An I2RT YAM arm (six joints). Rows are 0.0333 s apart.
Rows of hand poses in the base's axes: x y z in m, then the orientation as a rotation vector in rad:
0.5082 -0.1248 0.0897 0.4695 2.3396 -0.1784
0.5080 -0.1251 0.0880 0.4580 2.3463 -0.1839
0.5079 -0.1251 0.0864 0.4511 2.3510 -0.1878
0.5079 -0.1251 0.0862 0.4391 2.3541 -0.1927
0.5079 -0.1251 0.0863 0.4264 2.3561 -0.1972
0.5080 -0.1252 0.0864 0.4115 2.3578 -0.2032
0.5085 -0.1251 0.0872 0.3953 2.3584 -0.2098
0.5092 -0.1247 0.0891 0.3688 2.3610 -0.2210
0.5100 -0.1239 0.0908 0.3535 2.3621 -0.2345
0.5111 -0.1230 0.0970 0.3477 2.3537 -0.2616
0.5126 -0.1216 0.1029 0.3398 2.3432 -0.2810
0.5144 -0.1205 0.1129 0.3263 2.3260 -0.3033
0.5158 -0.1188 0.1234 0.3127 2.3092 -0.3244
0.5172 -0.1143 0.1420 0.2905 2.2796 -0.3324
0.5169 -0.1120 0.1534 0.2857 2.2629 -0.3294
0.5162 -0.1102 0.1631 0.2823 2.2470 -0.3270
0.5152 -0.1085 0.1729 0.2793 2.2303 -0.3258
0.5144 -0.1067 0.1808 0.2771 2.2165 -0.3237
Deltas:
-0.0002 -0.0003 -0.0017 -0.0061 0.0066 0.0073
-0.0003 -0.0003 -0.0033 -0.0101 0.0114 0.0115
-0.0003 -0.0003 -0.0035 -0.0166 0.0145 0.0190
-0.0003 -0.0003 -0.0034 -0.0233 0.0164 0.0269
-0.0002 -0.0004 -0.0033 -0.0317 0.0182 0.0360
0.0003 -0.0003 -0.0025 -0.0412 0.0191 0.0458
0.0010 0.0001 -0.0006 -0.0566 0.0224 0.0618
0.0018 0.0009 0.0011 -0.0704 0.0255 0.0689
0.0029 0.0018 0.0073 -0.0927 0.0229 0.0646
0.0044 0.0032 0.0132 -0.1108 0.0167 0.0638
0.0062 0.0043 0.0232 -0.1342 0.0045 0.0656
0.0076 0.0060 0.0337 -0.1567 -0.0073 0.0679
0.0090 0.0105 0.0523 -0.1759 -0.0347 0.0794
0.0087 0.0128 0.0637 -0.1791 -0.0517 0.0826
0.0080 0.0146 0.0734 -0.1821 -0.0677 0.0846
0.0070 0.0163 0.0832 -0.1860 -0.0842 0.0858
0.0062 0.0181 0.0911 -0.1883 -0.0981 0.0870

